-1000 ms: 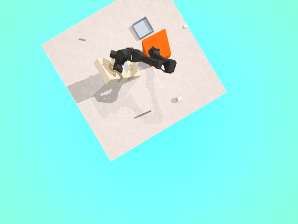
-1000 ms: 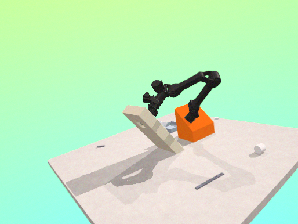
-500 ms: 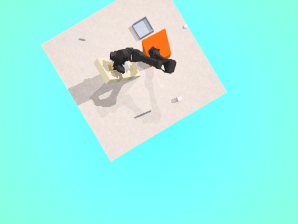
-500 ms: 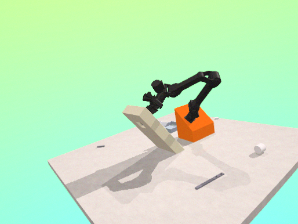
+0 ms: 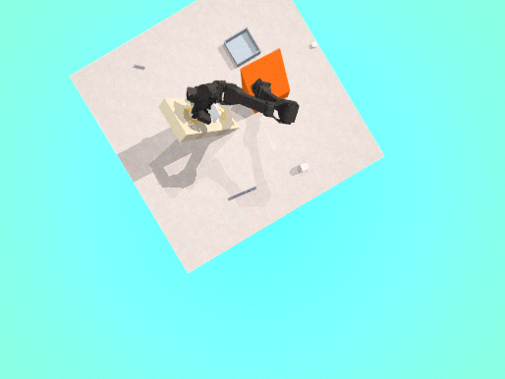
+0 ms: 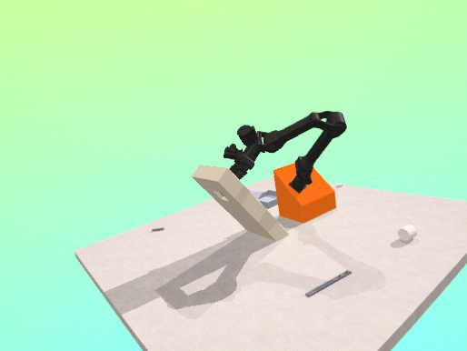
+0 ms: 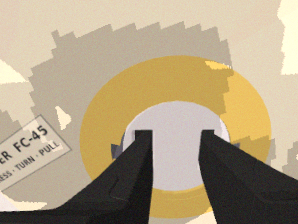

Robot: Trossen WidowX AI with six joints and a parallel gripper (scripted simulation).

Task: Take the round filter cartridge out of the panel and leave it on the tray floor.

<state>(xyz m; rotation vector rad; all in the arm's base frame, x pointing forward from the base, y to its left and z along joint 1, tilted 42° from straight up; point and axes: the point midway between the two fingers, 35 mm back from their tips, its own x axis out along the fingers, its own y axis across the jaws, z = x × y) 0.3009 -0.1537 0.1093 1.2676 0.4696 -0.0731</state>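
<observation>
Now: the round filter cartridge 10 mm ahead of my gripper tip and 10 mm below it. Also, from my gripper tip: small grey bar (60 mm ahead, 500 mm to the right, 250 mm below); cream service panel (40 mm behind, 10 mm to the left, 80 mm below); grey tray (460 mm behind, 220 mm to the right, 240 mm below).
</observation>
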